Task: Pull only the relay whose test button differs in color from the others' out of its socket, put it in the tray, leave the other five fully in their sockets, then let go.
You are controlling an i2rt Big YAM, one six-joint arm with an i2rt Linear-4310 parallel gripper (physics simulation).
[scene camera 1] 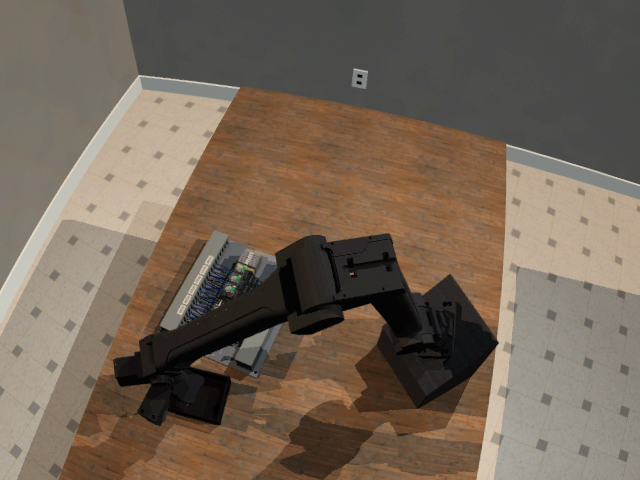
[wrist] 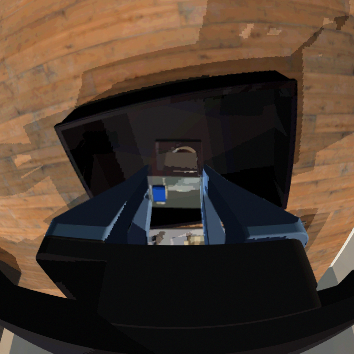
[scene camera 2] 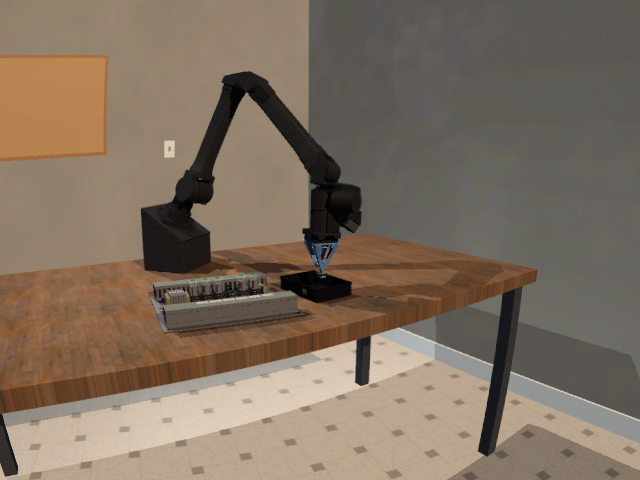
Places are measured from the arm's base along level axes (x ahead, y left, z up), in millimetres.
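Pixels of known places: gripper, fingertip midpoint: [scene camera 1: 186, 394] [wrist: 175, 173] [scene camera 2: 320, 268]; arm's base, origin of the base link: [scene camera 1: 436, 328] [scene camera 2: 173, 220].
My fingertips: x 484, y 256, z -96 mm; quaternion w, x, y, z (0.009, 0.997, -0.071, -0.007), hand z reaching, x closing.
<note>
Ahead of a thing's pixels: the offset from my fingertips to its top centre. "*": to the spot under its first point. Level surfaces: height alone.
A relay {1 mm ahead, 3 mm left, 20 mm up} [wrist: 177, 200] with a clear housing and a blue test button is held upright between the fingers of my gripper [wrist: 175, 173] [scene camera 2: 321, 272], which is shut on it. The fingertips and relay are over the black tray {3 mm ahead, 19 mm right, 25 mm down} [scene camera 2: 336, 293] [wrist: 225, 127] [scene camera 1: 225, 398], low near its rim; whether the relay touches the tray floor cannot be told. Several relays with green buttons, such as one relay {12 mm back, 282 mm right, 9 mm up} [scene camera 1: 232, 288] [scene camera 2: 216, 284], stand in the socket row on the panel {* 61 mm back, 413 mm right, 57 mm down} [scene camera 1: 267, 261]. A gap shows in that row in scene camera 2. In scene camera 1 my arm hides the fingers and part of the row.
A tall grey wiring duct {88 mm ahead, 292 mm right, 17 mm down} [scene camera 1: 193, 284] [scene camera 2: 232, 311] runs along one side of the panel, with blue wires beside it. A second duct {111 mm back, 268 mm right, 17 mm down} [scene camera 1: 255, 351] lies on the other side, close to the tray. The arm's base [scene camera 1: 439, 356] [scene camera 2: 175, 242] stands farther back on the wooden table {60 mm down} [scene camera 1: 351, 170].
</note>
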